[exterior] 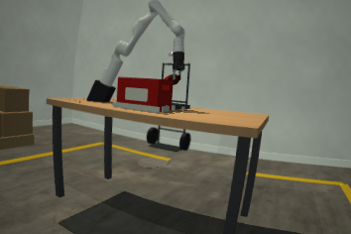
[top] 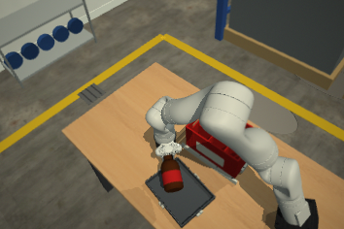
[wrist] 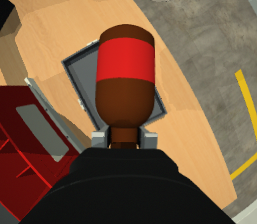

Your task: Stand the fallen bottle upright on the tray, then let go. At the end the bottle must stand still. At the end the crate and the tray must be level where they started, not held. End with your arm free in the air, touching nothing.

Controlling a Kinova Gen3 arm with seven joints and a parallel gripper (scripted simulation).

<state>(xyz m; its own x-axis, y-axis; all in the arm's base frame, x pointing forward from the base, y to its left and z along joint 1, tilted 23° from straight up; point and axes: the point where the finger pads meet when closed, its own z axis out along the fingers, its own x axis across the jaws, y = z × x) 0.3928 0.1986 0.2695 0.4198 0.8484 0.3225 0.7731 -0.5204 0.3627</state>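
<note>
Right now my hand is 40 mm past the bottle, 20 mm to the right of it and 10 mm above it. From my hand the other things lie so: tray (70 mm behind, 190 mm below); red crate (30 mm behind, 280 mm to the right, 120 mm below).
</note>
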